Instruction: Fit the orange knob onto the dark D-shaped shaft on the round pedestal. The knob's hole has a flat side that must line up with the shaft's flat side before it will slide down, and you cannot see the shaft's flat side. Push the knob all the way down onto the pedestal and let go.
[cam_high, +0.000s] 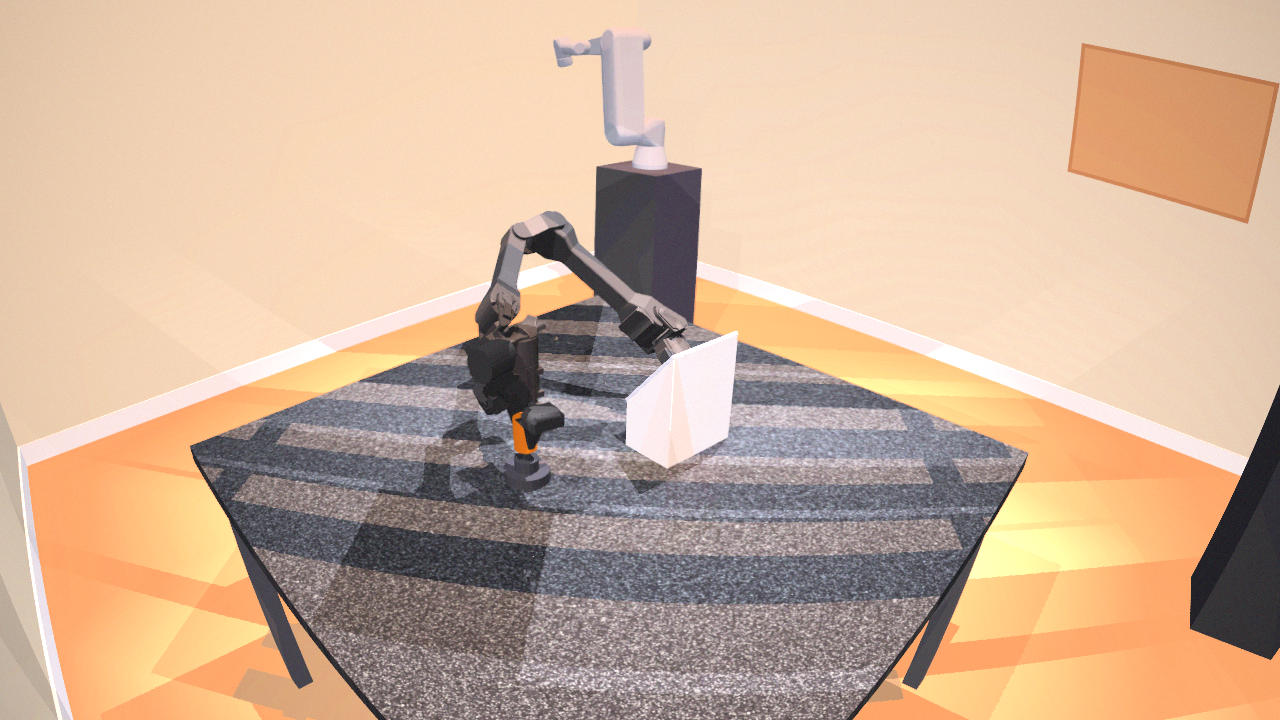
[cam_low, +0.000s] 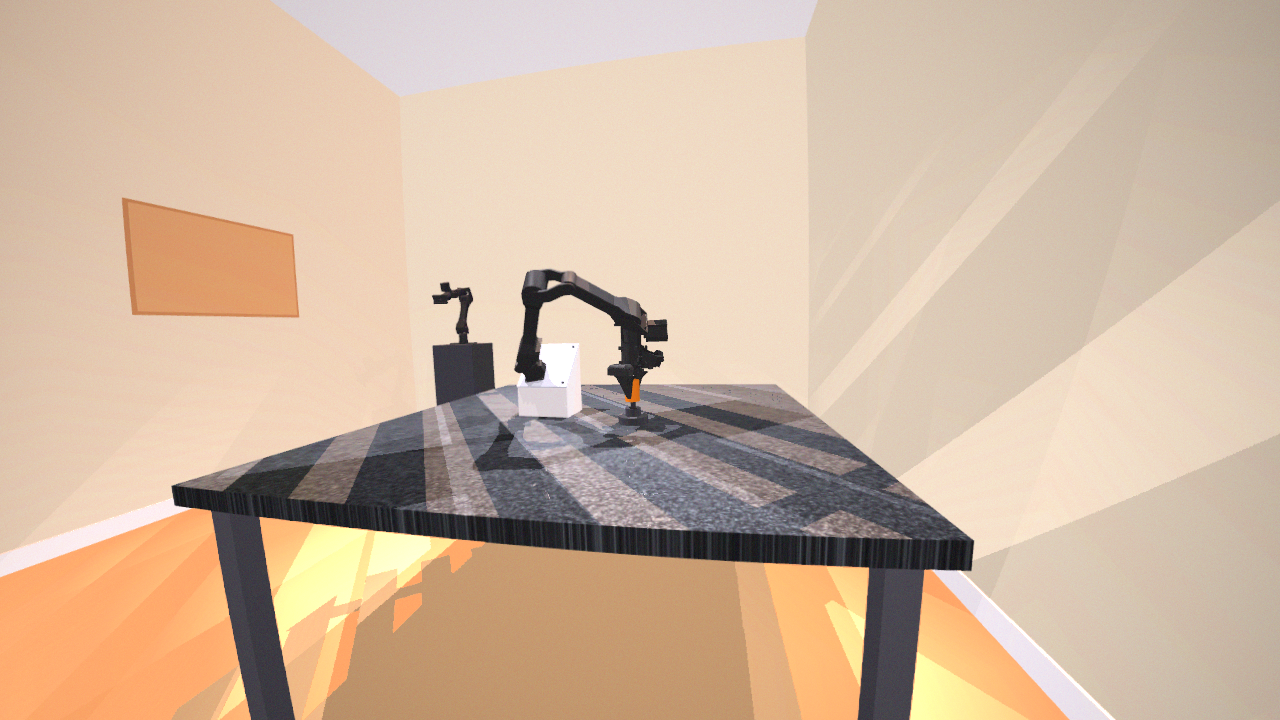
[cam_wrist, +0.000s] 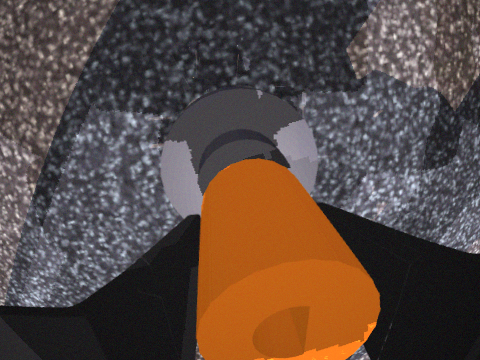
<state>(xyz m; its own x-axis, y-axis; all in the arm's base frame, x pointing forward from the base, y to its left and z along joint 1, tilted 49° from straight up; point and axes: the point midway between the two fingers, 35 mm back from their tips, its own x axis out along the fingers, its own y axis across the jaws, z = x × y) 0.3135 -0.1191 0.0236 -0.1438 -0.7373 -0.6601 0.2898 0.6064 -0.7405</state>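
Right now my gripper tip is 2 cm below the orange knob. The rest, counted from my gripper tip: round pedestal (4 cm below).
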